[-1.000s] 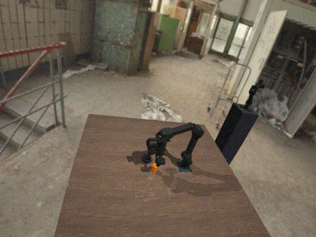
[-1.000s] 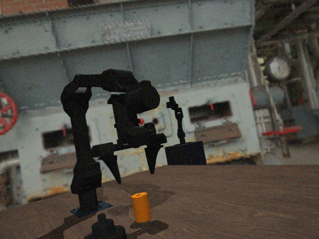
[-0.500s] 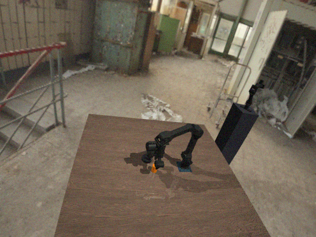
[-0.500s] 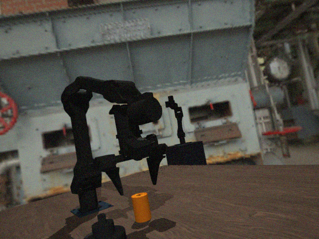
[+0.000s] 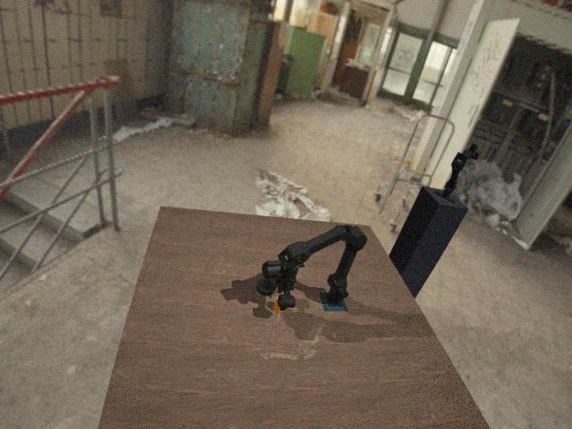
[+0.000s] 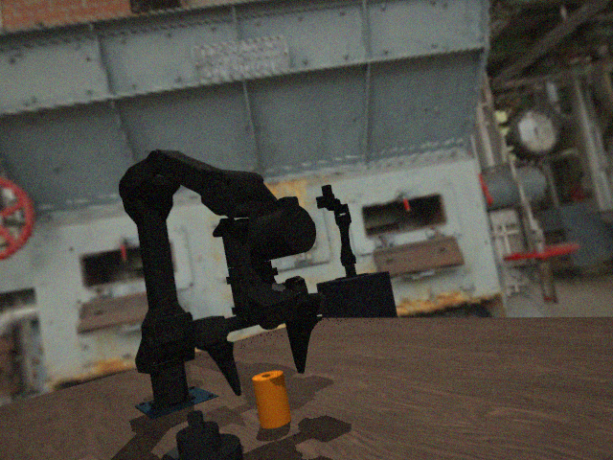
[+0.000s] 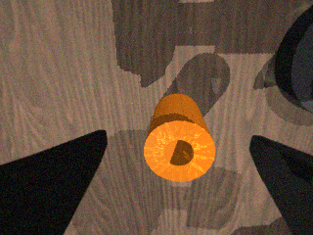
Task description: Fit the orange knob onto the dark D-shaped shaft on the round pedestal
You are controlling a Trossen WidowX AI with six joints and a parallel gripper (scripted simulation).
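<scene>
My gripper tip is now 2 cm above the orange knob. From my gripper tip the other things lie so: dark round pedestal 5 cm ahead, 11 cm to the right, 2 cm below.
</scene>
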